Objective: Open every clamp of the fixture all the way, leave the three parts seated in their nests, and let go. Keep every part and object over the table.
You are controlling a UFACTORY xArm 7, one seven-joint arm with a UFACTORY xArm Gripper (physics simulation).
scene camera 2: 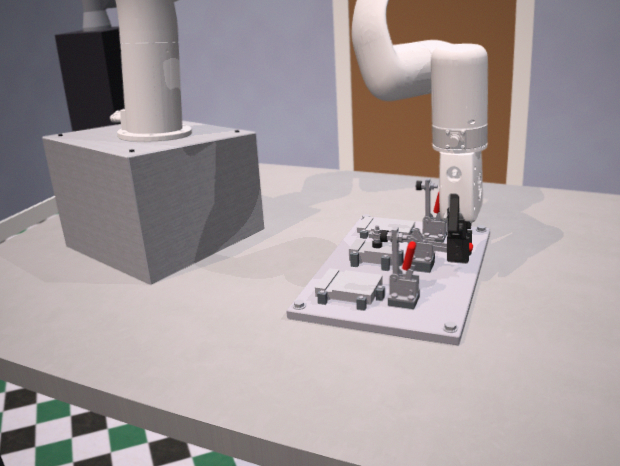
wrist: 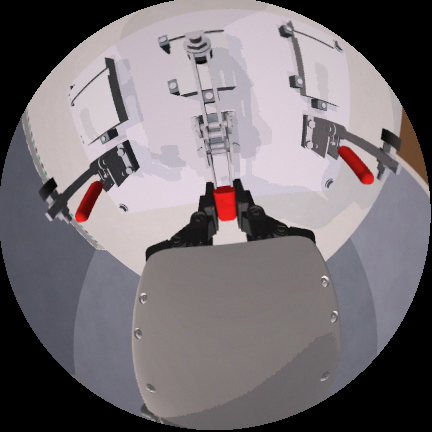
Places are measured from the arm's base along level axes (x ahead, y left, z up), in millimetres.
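Pixels of known places: gripper, fingertip midpoint: (scene camera 2: 459,258) (wrist: 224,191); arm's base, link origin: (scene camera 2: 155,135).
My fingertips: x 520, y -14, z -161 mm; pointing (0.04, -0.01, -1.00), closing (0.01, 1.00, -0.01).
Note:
Ahead of a thing's pixels: the offset from my fingertips to its top centre. "pt": to the spot under its first point. Level surfaces: height alone.
The middle clamp {dx -60, dy +0, dz +41 mm} (scene camera 2: 422,254) (wrist: 215,131) lies closed, its arm reaching flat over the middle part {dx -132, dy +0, dz +5 mm} (scene camera 2: 374,253) (wrist: 225,72). My gripper (scene camera 2: 458,250) (wrist: 224,191) is shut on its red handle {pt dx +16, dy -6, dz +24 mm} (scene camera 2: 470,246) (wrist: 225,207), low at the outer plate edge. The near clamp {pt dx -56, dy -120, dz +4 mm} (scene camera 2: 403,289) (wrist: 117,162) and the far clamp {pt dx -57, dy +101, dz +4 mm} (scene camera 2: 434,226) (wrist: 320,135) stand open, arms raised off their parts. The near part {dx -136, dy -110, dz +0 mm} (scene camera 2: 350,283) (wrist: 97,107) and far part {dx -142, dy +110, dz -5 mm} (scene camera 2: 393,224) (wrist: 322,67) sit in their nests. Fingers hide most of the held handle in the scene view.
The fixture plate {pt dx -9, dy -128, dz -21 mm} (scene camera 2: 436,313) (wrist: 167,187) lies on the table {dz -36 mm} (scene camera 2: 225,340), bolted at its corners. The red handles of the near clamp (scene camera 2: 409,255) (wrist: 89,201) and far clamp (scene camera 2: 437,202) (wrist: 356,165) stand up on either side of my gripper. The grey robot pedestal (scene camera 2: 165,210) stands left.

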